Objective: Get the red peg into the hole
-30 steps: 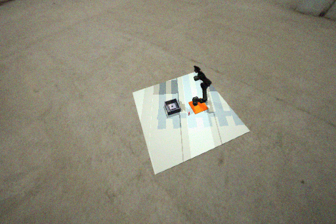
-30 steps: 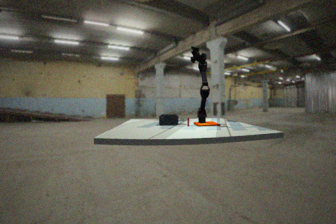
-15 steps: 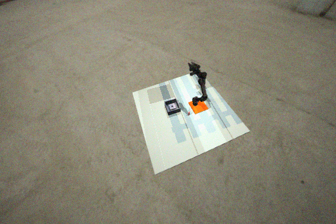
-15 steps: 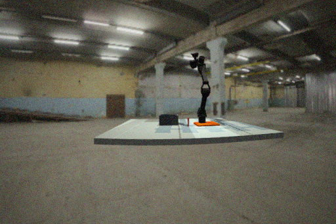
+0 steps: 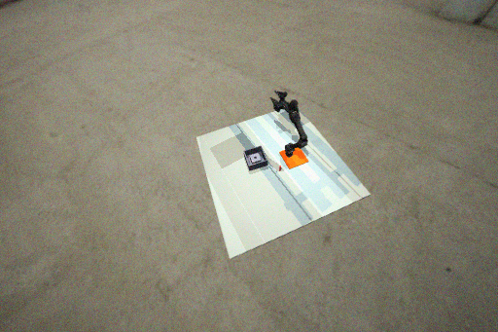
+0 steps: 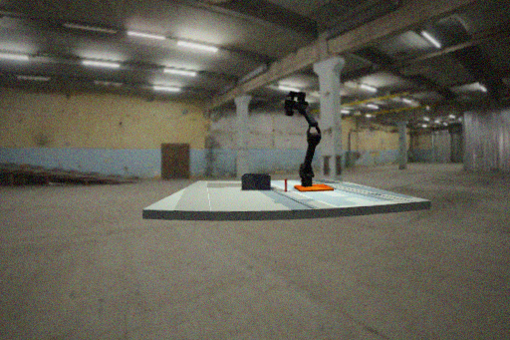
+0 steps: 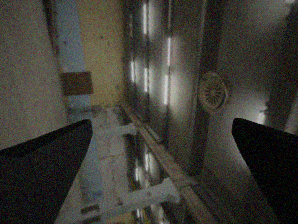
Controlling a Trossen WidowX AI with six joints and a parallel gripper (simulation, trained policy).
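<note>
Right now the red peg is 610 mm below my gripper tip, 320 mm to the left of it and 130 mm ahead of it. Also, from my gripper tip: dark box (620 mm below, 260 mm ahead, 90 mm to the left); then plate (600 mm below, 260 mm ahead, 90 mm to the left).
</note>
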